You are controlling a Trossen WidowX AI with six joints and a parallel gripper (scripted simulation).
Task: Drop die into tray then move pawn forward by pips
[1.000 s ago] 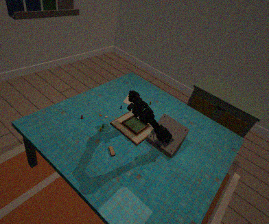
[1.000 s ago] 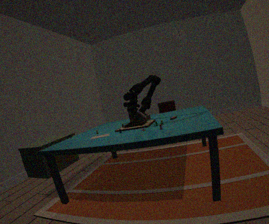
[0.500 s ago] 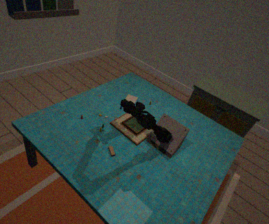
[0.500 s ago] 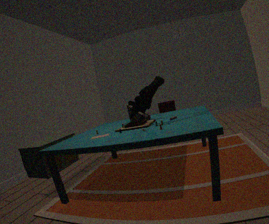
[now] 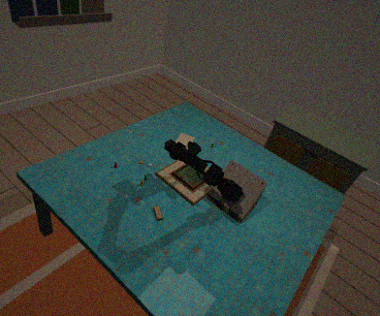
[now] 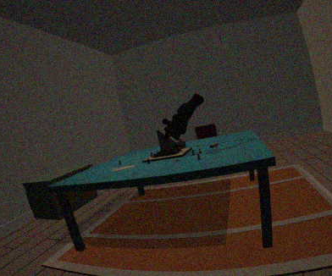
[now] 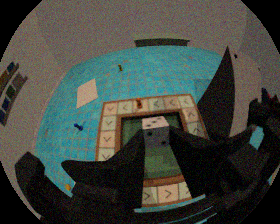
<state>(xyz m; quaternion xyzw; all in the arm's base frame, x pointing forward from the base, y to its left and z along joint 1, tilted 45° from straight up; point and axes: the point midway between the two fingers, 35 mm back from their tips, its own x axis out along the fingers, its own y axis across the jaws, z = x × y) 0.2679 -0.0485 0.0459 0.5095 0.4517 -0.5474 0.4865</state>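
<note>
Right now my gripper tip is right at the grey die. From my gripper tip the other things lie so: green dice tray (110 mm below); then orange pawn (110 mm to the right, 90 mm below, 10 mm ahead); then wooden block (330 mm to the left, 110 mm below, 30 mm behind).
</note>
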